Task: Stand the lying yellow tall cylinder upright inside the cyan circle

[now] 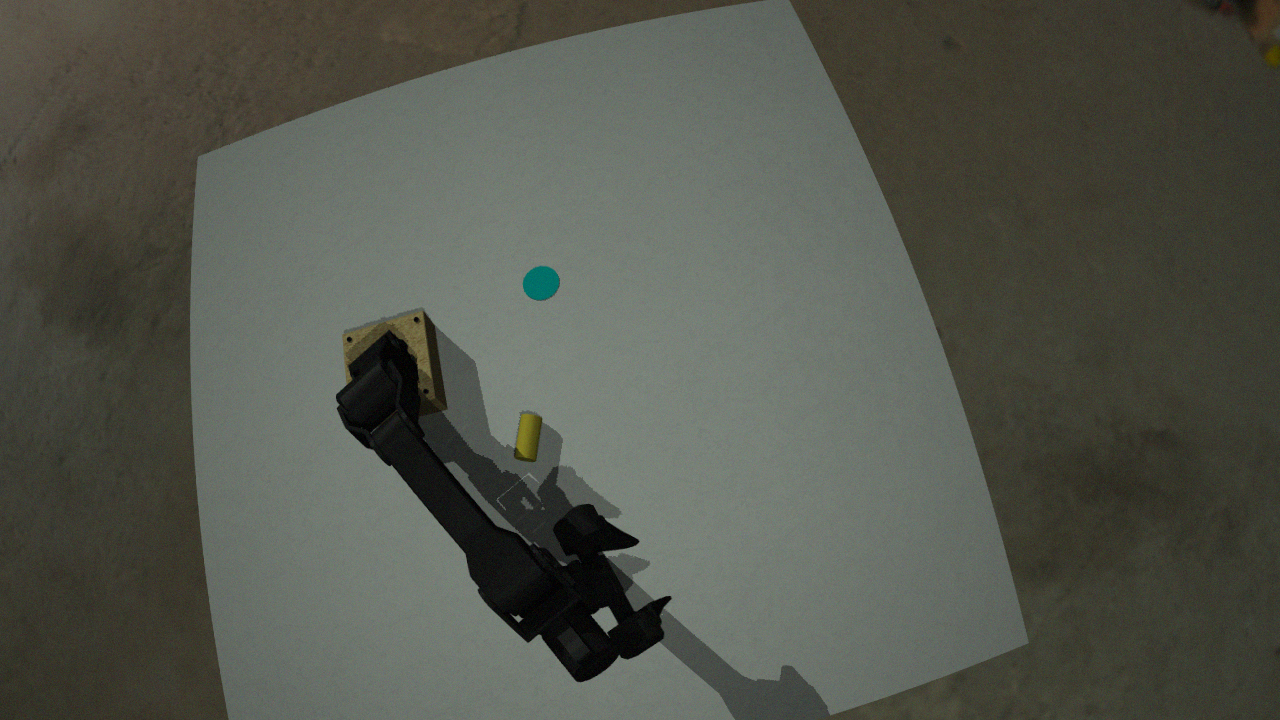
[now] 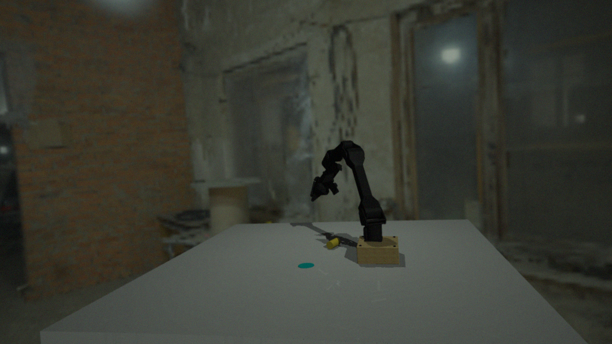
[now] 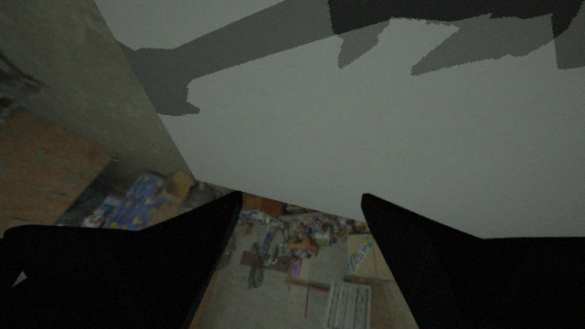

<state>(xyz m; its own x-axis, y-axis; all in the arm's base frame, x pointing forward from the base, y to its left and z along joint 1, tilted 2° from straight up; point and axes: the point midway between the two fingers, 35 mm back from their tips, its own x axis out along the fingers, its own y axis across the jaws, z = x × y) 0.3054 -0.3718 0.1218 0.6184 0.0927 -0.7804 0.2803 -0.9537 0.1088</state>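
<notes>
Now: the yellow cylinder 140 mm behind my gripper tip, 240 mm to the left of it and 160 mm below it. From my gripper tip the other things lie so: cyan circle 80 mm behind, 500 mm to the left, 180 mm below.
</notes>
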